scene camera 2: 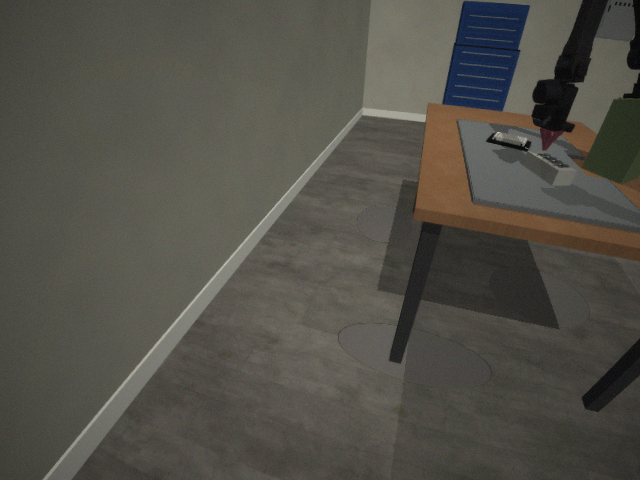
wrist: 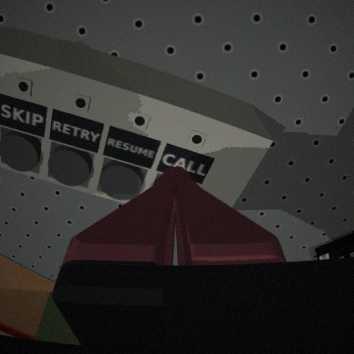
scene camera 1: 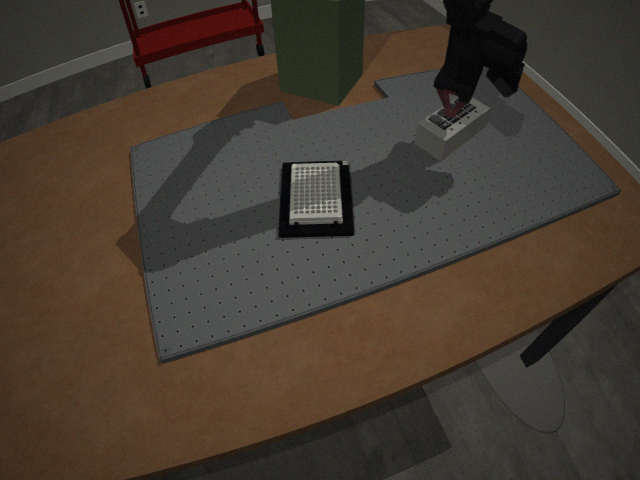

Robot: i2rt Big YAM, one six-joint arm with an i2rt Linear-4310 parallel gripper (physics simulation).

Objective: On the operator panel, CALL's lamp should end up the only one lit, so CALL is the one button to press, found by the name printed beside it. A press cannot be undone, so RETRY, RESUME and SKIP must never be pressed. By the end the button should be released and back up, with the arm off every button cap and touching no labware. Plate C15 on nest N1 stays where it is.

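Places are measured from the arm's base along level axes (x ahead, y left, z up), in centimetres.
Pixels of known places: gripper, fingertip midpoint: (scene camera 2: 544,150) (wrist: 174,177) (scene camera 1: 449,116).
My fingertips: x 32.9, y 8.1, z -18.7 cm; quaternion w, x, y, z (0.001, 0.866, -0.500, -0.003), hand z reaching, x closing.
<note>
Ahead of a thing's pixels: the offset from my fingertips to its top centre. "spot": to the spot under its first point. Level surfaces: height alone.
The pale operator panel @(dx -1.4, dy +3.6, dz -1.7 cm) (scene camera 1: 430,140) (scene camera 2: 562,178) (wrist: 227,172) stands on the grey board. My gripper (scene camera 1: 451,114) (scene camera 2: 544,148) (wrist: 174,177) is shut and empty. In the wrist view its dark red tips overlap the lower edge of the CALL label @(spot: dx -0.1, dy -0.8, dz -2.0 cm) (wrist: 186,163) and hide most of the CALL button; whether they touch it I cannot tell. The RESUME @(dx -3.0, dy +1.8, dz -1.7 cm) (wrist: 121,181), RETRY @(dx -3.5, dy +4.8, dz -1.7 cm) (wrist: 70,166) and SKIP @(dx -4.0, dy +7.8, dz -1.7 cm) (wrist: 19,151) caps show left of the tips. CALL's lamp @(dx +1.4, dy -0.4, dz -2.0 cm) (wrist: 197,139) and the other lamps look dark. Plate C15 @(dx -1.3, dy -29.2, dz -4.7 cm) (scene camera 1: 315,192) (scene camera 2: 510,138) sits on black nest N1 @(spot: dx +4.7, dy -26.7, dz -6.1 cm) (scene camera 1: 347,211).
A green block-shaped column (scene camera 1: 312,49) (scene camera 2: 615,139) stands at the board's back edge. The perforated grey board @(dz -7.3 cm) (scene camera 1: 232,279) (scene camera 2: 496,180) lies on the wooden table @(dz -8.6 cm) (scene camera 1: 330,372) (scene camera 2: 439,170). A red cart (scene camera 1: 199,32) stands on the floor behind, and a blue cabinet (scene camera 2: 480,77) stands by the far wall.
</note>
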